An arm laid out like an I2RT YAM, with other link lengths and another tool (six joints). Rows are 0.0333 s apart.
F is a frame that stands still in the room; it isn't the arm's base.
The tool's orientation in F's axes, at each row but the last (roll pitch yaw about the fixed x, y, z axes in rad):
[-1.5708, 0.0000, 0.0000]
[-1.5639, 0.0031, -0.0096]
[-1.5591, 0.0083, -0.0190]
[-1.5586, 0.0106, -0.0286]
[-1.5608, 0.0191, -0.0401]
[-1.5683, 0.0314, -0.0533]
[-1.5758, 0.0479, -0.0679]
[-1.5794, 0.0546, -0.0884]
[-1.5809, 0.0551, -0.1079]
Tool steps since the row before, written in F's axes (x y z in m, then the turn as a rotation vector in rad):
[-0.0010, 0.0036, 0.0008, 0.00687, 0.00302, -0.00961]
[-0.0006, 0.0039, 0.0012, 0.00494, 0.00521, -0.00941]
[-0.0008, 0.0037, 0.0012, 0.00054, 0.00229, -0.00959]
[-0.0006, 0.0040, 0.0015, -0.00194, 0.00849, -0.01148]
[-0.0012, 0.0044, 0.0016, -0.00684, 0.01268, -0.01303]
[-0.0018, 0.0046, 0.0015, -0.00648, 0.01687, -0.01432]
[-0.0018, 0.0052, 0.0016, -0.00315, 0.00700, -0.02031]
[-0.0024, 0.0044, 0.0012, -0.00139, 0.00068, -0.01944]
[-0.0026, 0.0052, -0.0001, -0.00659, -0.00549, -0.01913]
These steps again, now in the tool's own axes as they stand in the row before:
[-0.0010, -0.0008, 0.0036, 0.00687, 0.00961, 0.00302]
[-0.0006, -0.0012, 0.0039, 0.00492, 0.00943, 0.00519]
[-0.0009, -0.0011, 0.0037, 0.00058, 0.00961, 0.00219]
[-0.0007, -0.0014, 0.0040, -0.00206, 0.01160, 0.00829]
[-0.0014, -0.0015, 0.0044, -0.00709, 0.01329, 0.01226]
[-0.0021, -0.0014, 0.0045, -0.00692, 0.01459, 0.01646]
[-0.0022, -0.0015, 0.0051, -0.00264, 0.02043, 0.00687]
[-0.0028, -0.0011, 0.0042, -0.00038, 0.01948, 0.00072]
[-0.0031, 0.0002, 0.0049, -0.00490, 0.01949, -0.00597]

